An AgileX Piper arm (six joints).
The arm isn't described. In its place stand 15 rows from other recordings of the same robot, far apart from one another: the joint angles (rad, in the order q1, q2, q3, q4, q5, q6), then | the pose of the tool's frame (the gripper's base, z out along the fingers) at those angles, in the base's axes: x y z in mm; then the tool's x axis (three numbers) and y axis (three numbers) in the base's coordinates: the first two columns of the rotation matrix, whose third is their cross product.
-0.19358 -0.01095 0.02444 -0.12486 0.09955 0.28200 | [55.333 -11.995 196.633 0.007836 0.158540 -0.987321 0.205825 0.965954 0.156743]
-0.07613 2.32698 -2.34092 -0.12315 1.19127 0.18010 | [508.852 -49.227 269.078 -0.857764 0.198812 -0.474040 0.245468 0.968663 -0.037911]
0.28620 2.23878 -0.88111 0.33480 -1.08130 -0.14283 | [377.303 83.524 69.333 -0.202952 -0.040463 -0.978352 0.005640 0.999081 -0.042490]
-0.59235 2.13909 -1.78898 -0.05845 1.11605 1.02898 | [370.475 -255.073 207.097 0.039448 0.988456 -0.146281 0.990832 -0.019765 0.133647]
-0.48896 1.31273 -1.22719 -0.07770 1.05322 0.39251 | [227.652 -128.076 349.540 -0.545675 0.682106 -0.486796 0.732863 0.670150 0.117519]
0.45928 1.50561 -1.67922 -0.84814 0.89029 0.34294 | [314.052 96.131 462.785 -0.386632 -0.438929 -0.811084 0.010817 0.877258 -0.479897]
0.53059 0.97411 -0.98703 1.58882 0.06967 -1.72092 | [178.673 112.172 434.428 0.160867 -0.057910 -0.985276 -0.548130 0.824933 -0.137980]
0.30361 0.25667 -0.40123 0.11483 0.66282 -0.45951 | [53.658 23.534 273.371 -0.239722 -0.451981 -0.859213 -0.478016 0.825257 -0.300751]
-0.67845 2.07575 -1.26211 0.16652 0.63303 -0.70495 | [310.826 -239.096 112.941 -0.968103 0.090321 -0.233704 0.101481 0.994181 -0.036149]
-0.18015 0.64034 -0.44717 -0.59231 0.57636 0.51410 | [112.904 -48.705 269.048 -0.555754 0.101623 -0.825112 0.417871 0.892158 -0.171576]
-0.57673 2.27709 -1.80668 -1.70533 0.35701 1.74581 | [430.540 -317.664 211.493 -0.249257 0.197441 -0.948097 0.794131 0.601995 -0.083413]
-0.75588 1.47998 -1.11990 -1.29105 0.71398 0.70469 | [195.051 -262.572 326.953 -0.759738 0.201499 -0.618220 0.647226 0.325619 -0.689254]
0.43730 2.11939 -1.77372 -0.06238 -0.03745 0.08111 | [468.299 219.158 281.031 -0.206610 -0.075865 -0.975478 -0.421753 0.906515 0.018827]
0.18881 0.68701 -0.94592 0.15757 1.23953 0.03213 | [87.093 30.390 367.803 -0.783525 -0.065487 -0.617900 -0.212592 0.962669 0.167549]
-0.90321 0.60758 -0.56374 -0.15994 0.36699 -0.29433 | [73.924 -102.172 320.235 -0.526588 -0.024421 -0.849770 0.654973 0.625587 -0.423854]
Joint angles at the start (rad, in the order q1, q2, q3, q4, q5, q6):
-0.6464, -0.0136, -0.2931, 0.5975, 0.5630, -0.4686
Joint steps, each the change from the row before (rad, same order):
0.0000, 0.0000, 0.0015, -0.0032, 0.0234, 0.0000
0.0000, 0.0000, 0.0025, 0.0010, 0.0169, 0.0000
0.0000, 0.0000, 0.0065, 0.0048, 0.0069, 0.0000
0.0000, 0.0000, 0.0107, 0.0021, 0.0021, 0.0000
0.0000, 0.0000, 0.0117, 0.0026, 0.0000, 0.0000
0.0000, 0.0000, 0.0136, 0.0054, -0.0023, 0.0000
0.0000, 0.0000, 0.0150, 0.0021, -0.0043, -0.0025
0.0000, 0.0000, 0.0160, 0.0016, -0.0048, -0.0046
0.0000, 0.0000, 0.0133, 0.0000, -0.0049, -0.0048
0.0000, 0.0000, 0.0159, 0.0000, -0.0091, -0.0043
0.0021, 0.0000, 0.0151, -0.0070, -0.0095, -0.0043
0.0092, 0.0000, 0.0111, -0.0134, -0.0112, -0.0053
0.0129, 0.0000, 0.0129, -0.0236, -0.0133, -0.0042
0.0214, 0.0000, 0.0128, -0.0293, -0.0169, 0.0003
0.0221, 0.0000, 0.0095, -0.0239, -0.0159, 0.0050
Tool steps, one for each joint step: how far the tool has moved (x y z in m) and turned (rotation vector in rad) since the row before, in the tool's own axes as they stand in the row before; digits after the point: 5 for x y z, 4 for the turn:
0.00242, 0.00073, 0.00017, -0.0089, 0.0231, -0.0022
0.00208, 0.00060, 0.00032, -0.0080, 0.0172, 0.0016
0.00234, 0.00014, 0.00087, -0.0053, 0.0111, 0.0060
0.00323, -0.00044, 0.00144, -0.0016, 0.0114, 0.0052
0.00334, -0.00057, 0.00158, -0.0008, 0.0104, 0.0059
0.00364, -0.00066, 0.00183, -0.0011, 0.0094, 0.0089
0.00397, -0.00101, 0.00201, 0.0016, 0.0098, 0.0041
0.00424, -0.00111, 0.00213, 0.0022, 0.0104, 0.0019
0.00349, -0.00101, 0.00176, 0.0029, 0.0082, -0.0005
0.00393, -0.00132, 0.00209, 0.0049, 0.0070, 0.0008
0.00387, -0.00149, 0.00193, 0.0064, 0.0080, -0.0058
0.00277, -0.00125, 0.00131, 0.0031, 0.0050, -0.0151
0.00340, -0.00160, 0.00149, 0.0049, 0.0076, -0.0232
0.00326, -0.00144, 0.00138, 0.0004, 0.0059, -0.0260
0.00221, -0.00089, 0.00097, -0.0036, 0.0016, -0.0182

